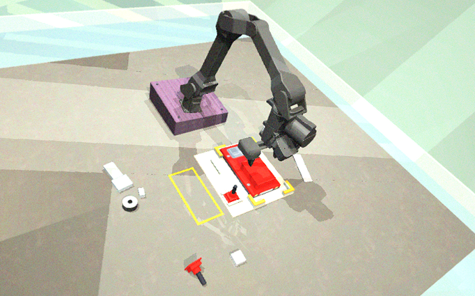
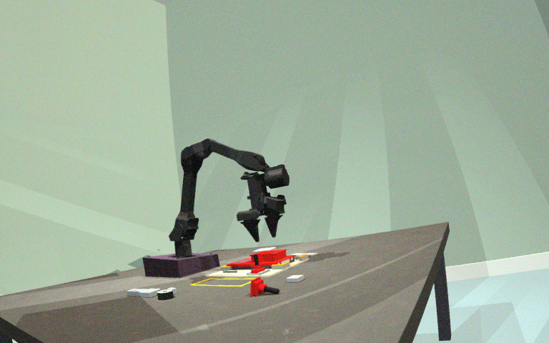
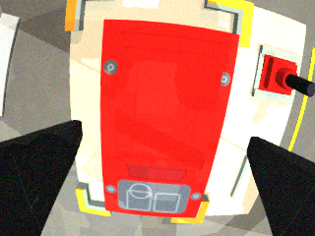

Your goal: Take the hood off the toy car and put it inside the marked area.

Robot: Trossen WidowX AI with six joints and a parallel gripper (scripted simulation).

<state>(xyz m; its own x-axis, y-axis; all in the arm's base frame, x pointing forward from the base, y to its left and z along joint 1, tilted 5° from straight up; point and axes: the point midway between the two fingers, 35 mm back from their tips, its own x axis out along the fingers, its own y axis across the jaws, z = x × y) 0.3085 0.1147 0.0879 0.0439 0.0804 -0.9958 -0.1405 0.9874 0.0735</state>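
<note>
My gripper tip is 5 cm above the red hood. From my gripper tip the other things lie so: white strip 19 cm to the left, 9 cm below, 1 cm behind; then white-grey block 7 cm below.
</note>
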